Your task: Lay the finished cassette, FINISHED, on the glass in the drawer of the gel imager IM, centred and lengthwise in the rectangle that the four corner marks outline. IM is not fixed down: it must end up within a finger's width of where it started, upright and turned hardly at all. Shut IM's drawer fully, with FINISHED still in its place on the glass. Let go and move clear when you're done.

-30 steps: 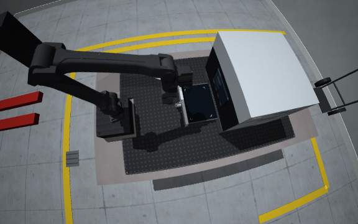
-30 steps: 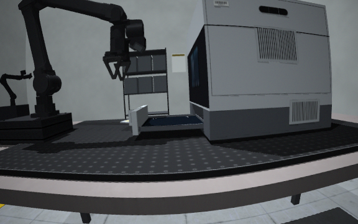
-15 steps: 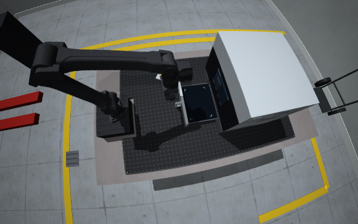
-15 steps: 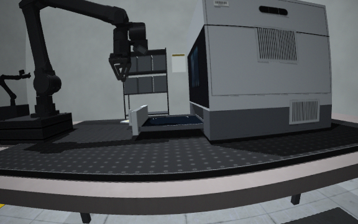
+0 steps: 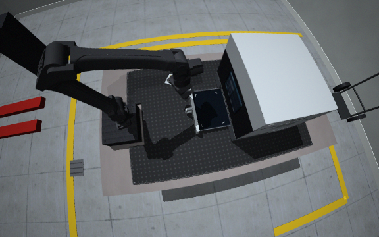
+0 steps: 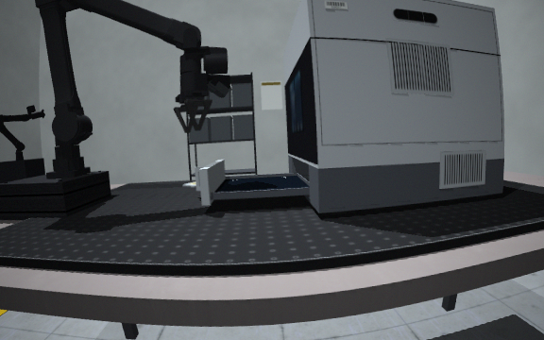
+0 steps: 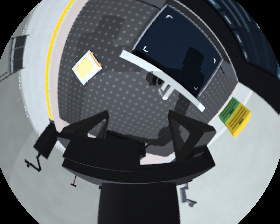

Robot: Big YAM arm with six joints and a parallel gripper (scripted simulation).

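The finished cassette lies 18 cm to the left of my hand, 17 cm below it and 2 cm ahead of it. The rest, counted from my hand: drawer (16 cm ahead, 12 cm below, 10 cm to the right).
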